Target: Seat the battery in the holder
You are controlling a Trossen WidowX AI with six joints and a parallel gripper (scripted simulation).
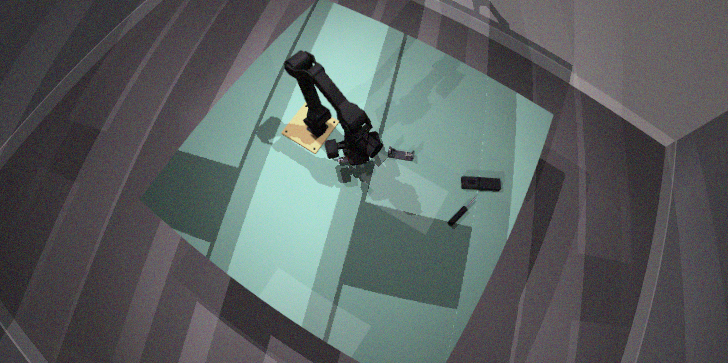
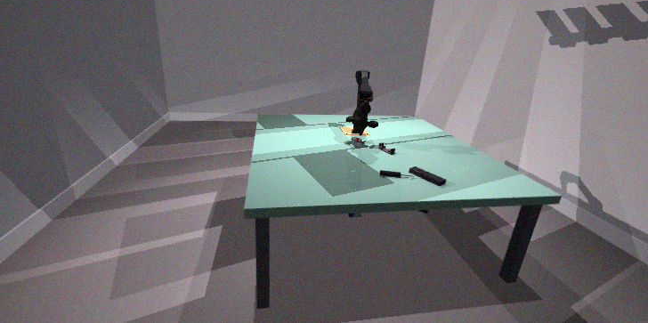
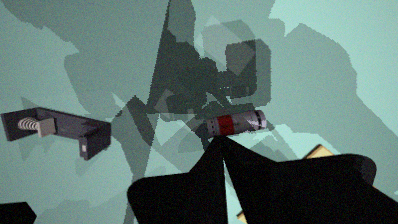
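Right now my gripper tip is 1 cm past the battery, 1 cm to the left of it and 3 cm above it. Round my gripper tip: black bar 45 cm ahead, 23 cm to the left, 3 cm below; then screwdriver 45 cm ahead, 10 cm to the left, 3 cm below.
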